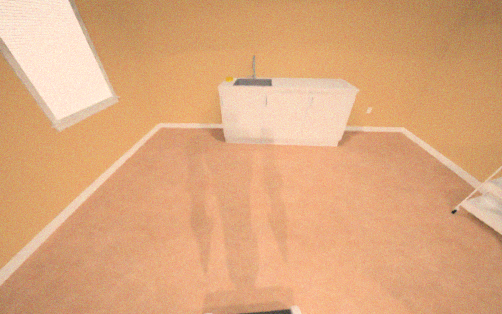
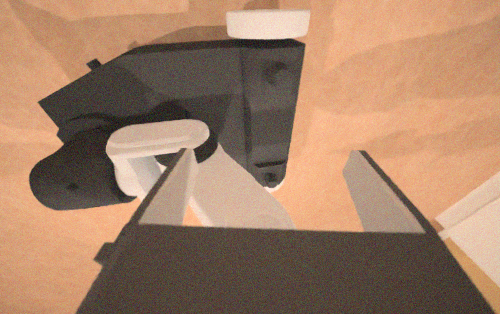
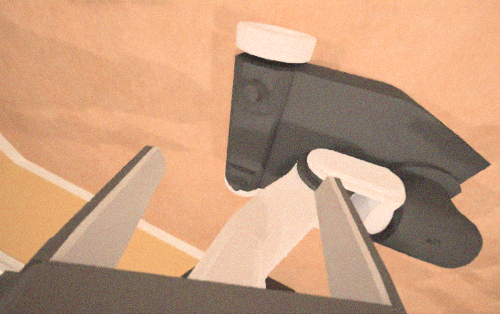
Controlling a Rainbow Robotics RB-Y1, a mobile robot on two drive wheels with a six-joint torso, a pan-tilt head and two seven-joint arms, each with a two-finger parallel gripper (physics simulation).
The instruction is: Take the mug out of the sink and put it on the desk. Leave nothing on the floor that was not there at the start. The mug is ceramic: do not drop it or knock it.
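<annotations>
Left gripper out of frame in image 1. Right gripper out of frame in image 1. Left gripper visible in image 2 (269,159). Right gripper out of frame in image 2. Right gripper visible in image 3 (243,171). Left gripper out of frame in image 3.
</annotations>
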